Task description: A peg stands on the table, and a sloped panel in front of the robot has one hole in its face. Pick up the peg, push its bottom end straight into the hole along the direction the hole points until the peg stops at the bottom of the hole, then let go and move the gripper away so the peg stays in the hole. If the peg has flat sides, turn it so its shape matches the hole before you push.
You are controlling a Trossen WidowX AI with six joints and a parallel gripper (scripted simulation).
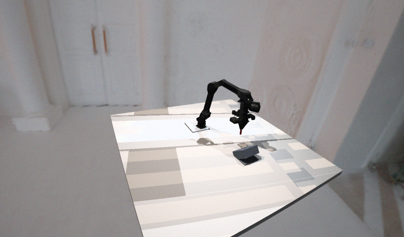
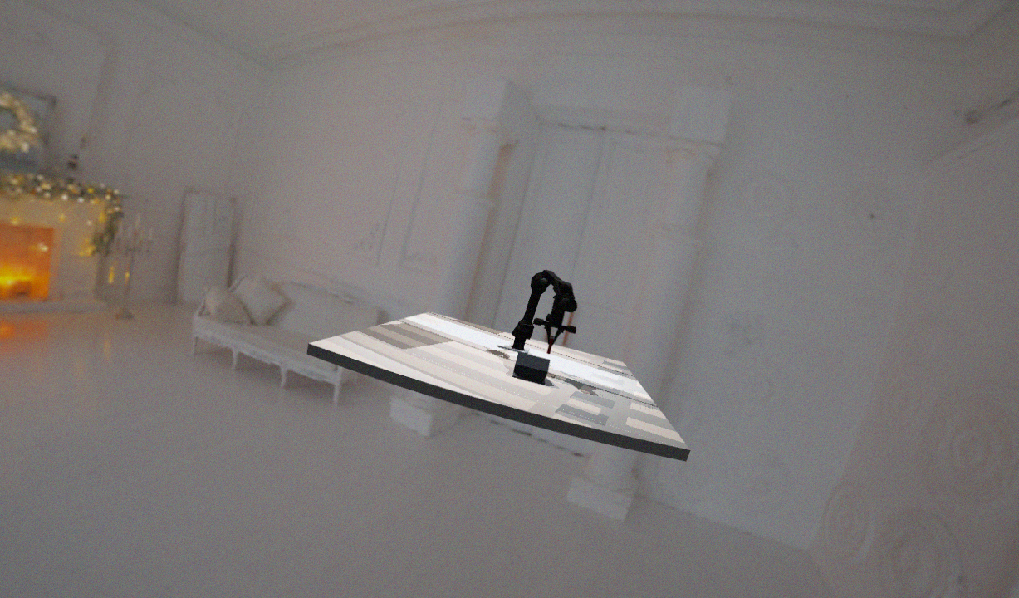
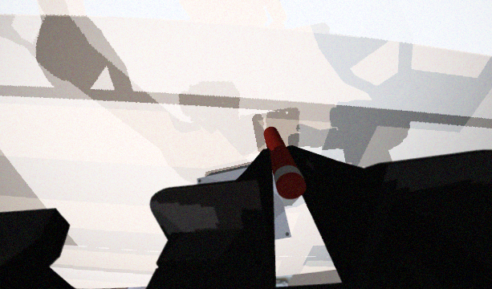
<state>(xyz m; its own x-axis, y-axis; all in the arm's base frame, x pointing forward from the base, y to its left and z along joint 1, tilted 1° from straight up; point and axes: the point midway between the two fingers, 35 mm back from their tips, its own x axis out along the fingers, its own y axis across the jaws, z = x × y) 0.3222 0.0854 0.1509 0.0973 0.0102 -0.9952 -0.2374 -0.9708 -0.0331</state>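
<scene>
My gripper tip is now 130 mm short of the grey sloped panel, 80 mm to the left of it and 90 mm above it. From my gripper tip the other things lie so: red round peg 20 mm above.
</scene>
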